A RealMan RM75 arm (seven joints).
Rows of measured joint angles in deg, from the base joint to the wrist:
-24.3, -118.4, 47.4, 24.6, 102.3, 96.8, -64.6
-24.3, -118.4, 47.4, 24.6, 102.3, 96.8, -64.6
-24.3, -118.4, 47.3, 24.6, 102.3, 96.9, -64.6
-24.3, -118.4, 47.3, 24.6, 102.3, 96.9, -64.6
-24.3, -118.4, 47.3, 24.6, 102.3, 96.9, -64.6
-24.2, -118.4, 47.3, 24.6, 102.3, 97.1, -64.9
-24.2, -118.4, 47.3, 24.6, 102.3, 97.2, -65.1
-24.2, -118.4, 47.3, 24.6, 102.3, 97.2, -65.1
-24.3, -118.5, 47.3, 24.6, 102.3, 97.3, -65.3
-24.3, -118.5, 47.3, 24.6, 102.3, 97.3, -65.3
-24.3, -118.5, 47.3, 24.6, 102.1, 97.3, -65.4
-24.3, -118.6, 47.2, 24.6, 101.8, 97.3, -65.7
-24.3, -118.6, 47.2, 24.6, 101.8, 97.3, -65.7
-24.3, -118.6, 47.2, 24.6, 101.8, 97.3, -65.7
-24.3, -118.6, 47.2, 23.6, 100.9, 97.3, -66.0
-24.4, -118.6, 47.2, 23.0, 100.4, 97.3, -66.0
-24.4, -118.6, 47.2, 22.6, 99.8, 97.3, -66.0
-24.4, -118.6, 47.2, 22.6, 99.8, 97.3, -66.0
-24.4, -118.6, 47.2, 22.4, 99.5, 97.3, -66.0
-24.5, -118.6, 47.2, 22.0, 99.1, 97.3, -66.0
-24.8, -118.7, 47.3, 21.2, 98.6, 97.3, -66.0
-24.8, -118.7, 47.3, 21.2, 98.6, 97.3, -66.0
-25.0, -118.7, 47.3, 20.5, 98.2, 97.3, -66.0
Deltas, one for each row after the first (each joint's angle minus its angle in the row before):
0.0, 0.0, 0.0, 0.0, 0.0, 0.0, 0.0
0.0, 0.0, -0.1, 0.0, 0.0, 0.1, 0.0
0.0, 0.0, 0.0, 0.0, 0.0, 0.0, 0.0
0.0, 0.0, 0.0, 0.0, 0.0, 0.0, 0.0
0.1, 0.0, 0.0, 0.0, 0.0, 0.2, -0.3
0.0, 0.0, 0.0, 0.0, 0.0, 0.1, -0.2
0.0, 0.0, 0.0, 0.0, 0.0, 0.0, 0.0
-0.1, -0.1, 0.0, 0.0, 0.0, 0.1, -0.2
0.0, 0.0, 0.0, 0.0, 0.0, 0.0, 0.0
0.0, 0.0, 0.0, 0.0, -0.2, 0.0, -0.1
0.0, -0.1, -0.1, 0.0, -0.3, 0.0, -0.3
0.0, 0.0, 0.0, 0.0, 0.0, 0.0, 0.0
0.0, 0.0, 0.0, 0.0, 0.0, 0.0, 0.0
0.0, 0.0, 0.0, -1.0, -0.9, 0.0, -0.3
-0.1, 0.0, 0.0, -0.6, -0.5, 0.0, 0.0
0.0, 0.0, 0.0, -0.4, -0.6, 0.0, 0.0
0.0, 0.0, 0.0, 0.0, 0.0, 0.0, 0.0
0.0, 0.0, 0.0, -0.2, -0.3, 0.0, 0.0
-0.1, 0.0, 0.0, -0.4, -0.4, 0.0, 0.0
-0.3, -0.1, 0.1, -0.8, -0.5, 0.0, 0.0
0.0, 0.0, 0.0, 0.0, 0.0, 0.0, 0.0
-0.2, 0.0, 0.0, -0.7, -0.4, 0.0, 0.0

